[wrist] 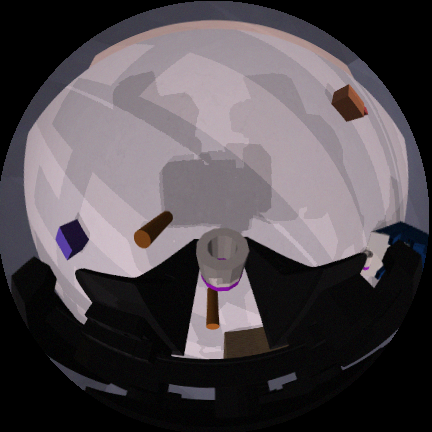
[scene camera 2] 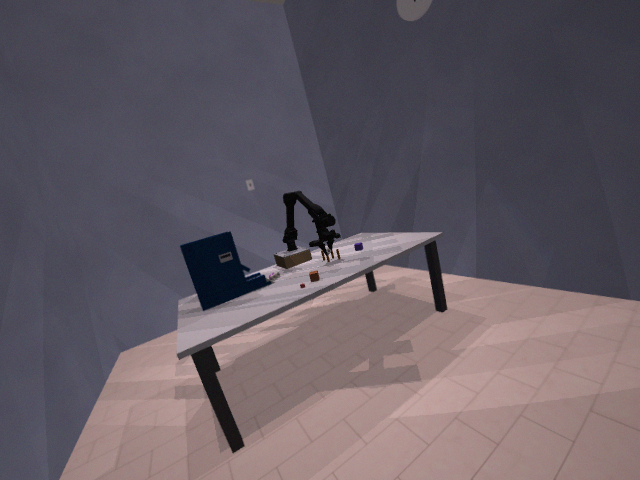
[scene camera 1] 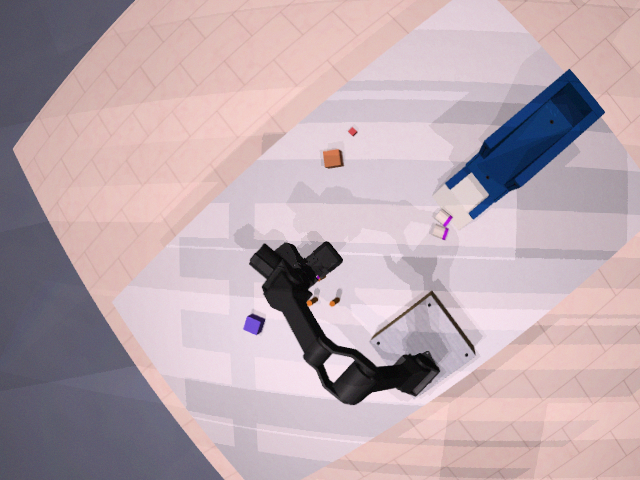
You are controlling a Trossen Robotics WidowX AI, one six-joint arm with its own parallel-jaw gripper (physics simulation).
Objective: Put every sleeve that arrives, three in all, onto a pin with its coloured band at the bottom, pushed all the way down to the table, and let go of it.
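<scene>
My gripper [scene camera 1: 316,276] [scene camera 2: 327,251] [wrist: 220,243] is shut on a grey-white hollow sleeve [wrist: 222,270], whose purple band is at the end away from the wrist camera, toward the table. No pin shows inside its bore. Orange-brown pins stand upright: one [scene camera 1: 312,301] [wrist: 153,230] left of the sleeve in the wrist view, another [scene camera 1: 334,301] [wrist: 212,310] toward the arm base. An orange bit of a pin [scene camera 1: 323,277] shows beside the purple band in scene camera 1; the gripper hides the rest. Two more sleeves [scene camera 1: 443,217] [scene camera 1: 438,231] with purple bands lie by the chute mouth.
A blue chute [scene camera 1: 535,135] [scene camera 2: 212,271] with a white ramp [scene camera 1: 468,192] stands on the table. An orange cube [scene camera 1: 332,158] [scene camera 2: 314,275] [wrist: 348,103], a small red cube [scene camera 1: 352,131] [scene camera 2: 302,285] and a purple cube [scene camera 1: 253,324] [scene camera 2: 358,246] [wrist: 72,239] are there. The arm stands on a box [scene camera 1: 449,330] [scene camera 2: 293,257].
</scene>
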